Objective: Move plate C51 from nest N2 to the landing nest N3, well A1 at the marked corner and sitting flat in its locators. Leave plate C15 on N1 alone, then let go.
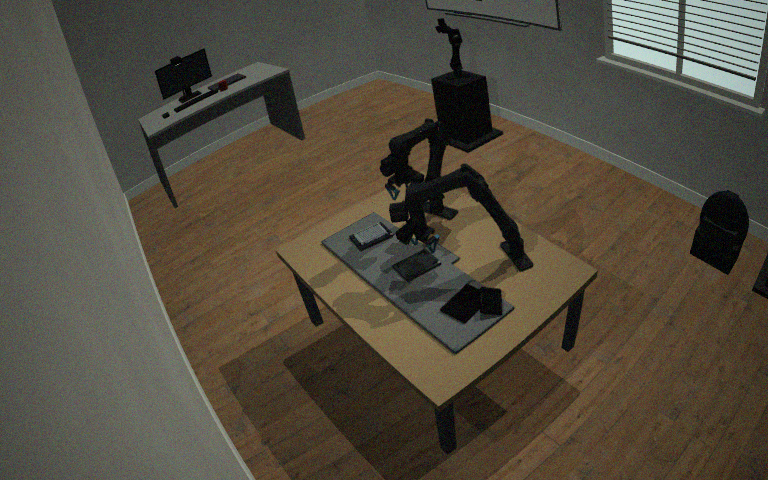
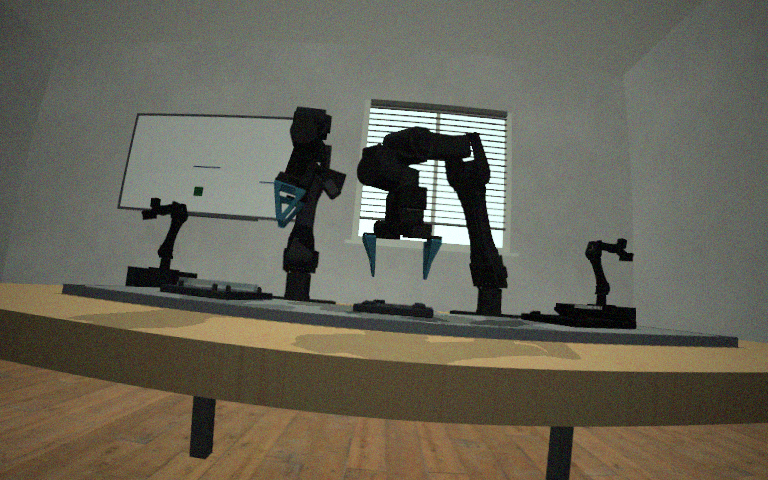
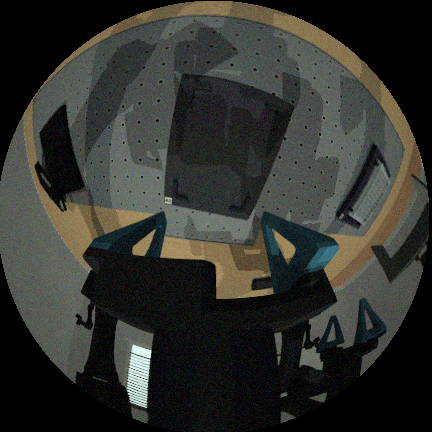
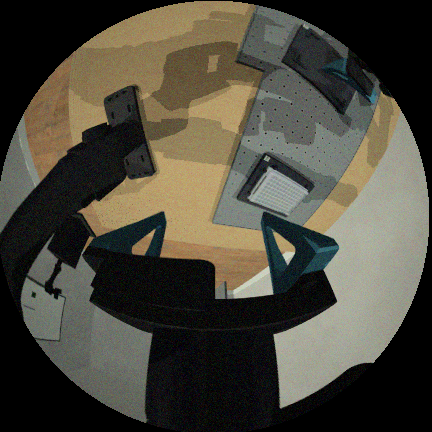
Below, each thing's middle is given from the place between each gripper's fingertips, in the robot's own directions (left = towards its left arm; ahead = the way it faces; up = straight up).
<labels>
The pale gridded tray (image 4: 274,190) is 31 cm to the right of my left hand, 6 cm ahead of it and 4 cm below it. Also, from my left hand: dark gridded rack (image 2: 605,312) 38 cm to the left, 4 cm below, 1 cm ahead.
My right gripper is now 160 mm short of the pale gridded tray, 50 mm to the left of it and 140 mm above it. Round my right hand: dark gridded rack 120 mm ahead, 640 mm to the left, 140 mm below.
</labels>
